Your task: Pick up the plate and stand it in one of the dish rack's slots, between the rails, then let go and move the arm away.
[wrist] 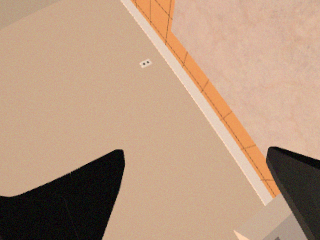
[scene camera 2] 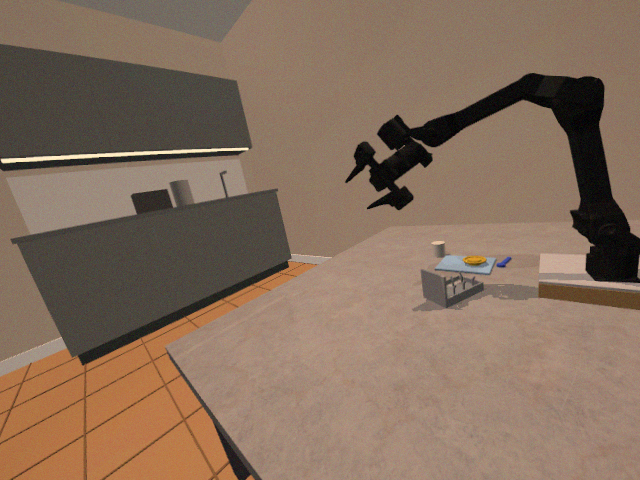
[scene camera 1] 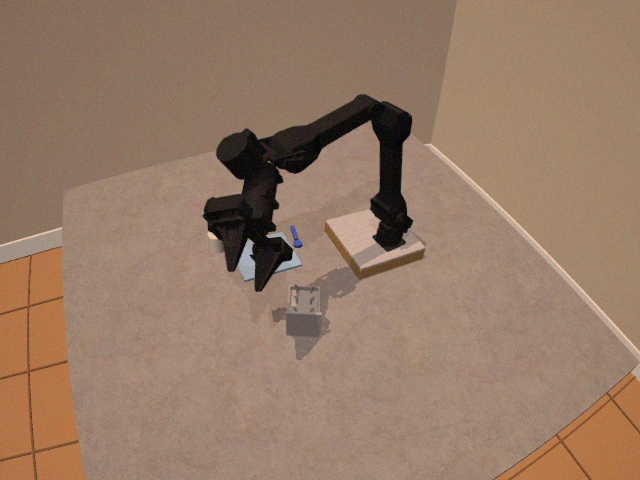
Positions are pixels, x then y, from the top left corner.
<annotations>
The gripper shows in the wrist view (196,156), in scene camera 2 and in scene camera 1. A grey dish rack shows in scene camera 2 and in scene camera 1; in the wrist view it is out of frame. The same spot on the gripper: (scene camera 2: 362,160) is (scene camera 1: 246,231). The same spot on the grey dish rack: (scene camera 2: 436,288) is (scene camera 1: 308,325).
</annotations>
